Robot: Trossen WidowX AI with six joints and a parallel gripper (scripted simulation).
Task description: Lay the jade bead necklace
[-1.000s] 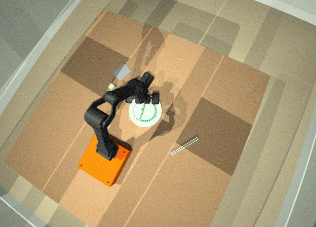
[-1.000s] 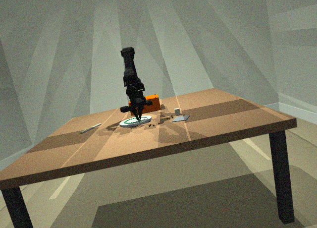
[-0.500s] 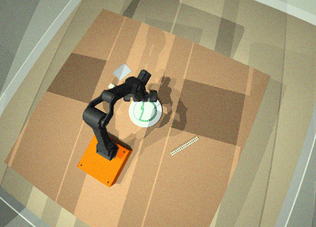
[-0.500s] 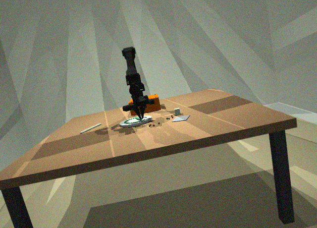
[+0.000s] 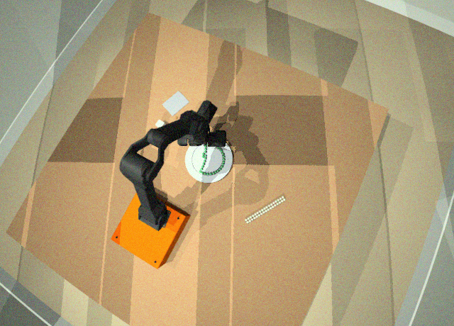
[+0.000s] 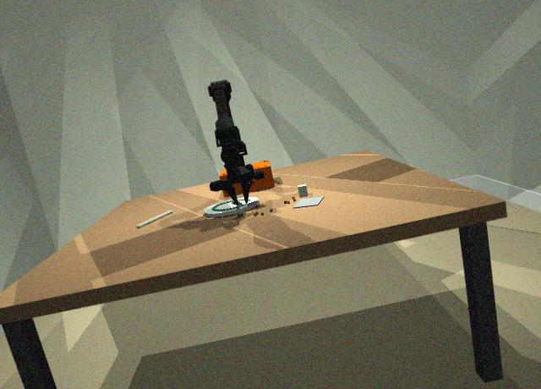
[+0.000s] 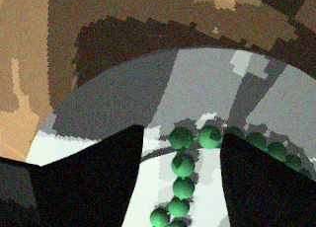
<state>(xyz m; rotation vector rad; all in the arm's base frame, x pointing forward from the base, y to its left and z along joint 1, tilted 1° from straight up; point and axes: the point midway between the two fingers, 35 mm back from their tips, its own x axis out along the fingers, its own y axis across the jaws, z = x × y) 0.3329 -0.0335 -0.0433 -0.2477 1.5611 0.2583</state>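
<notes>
The round bead board lies 50 mm behind my gripper tip, 40 mm to the right of it and 10 mm below it. Round my gripper tip: grey flat plate (140 mm ahead, 210 mm to the left, 20 mm below); then small white cube (10 mm ahead, 220 mm to the left).
</notes>
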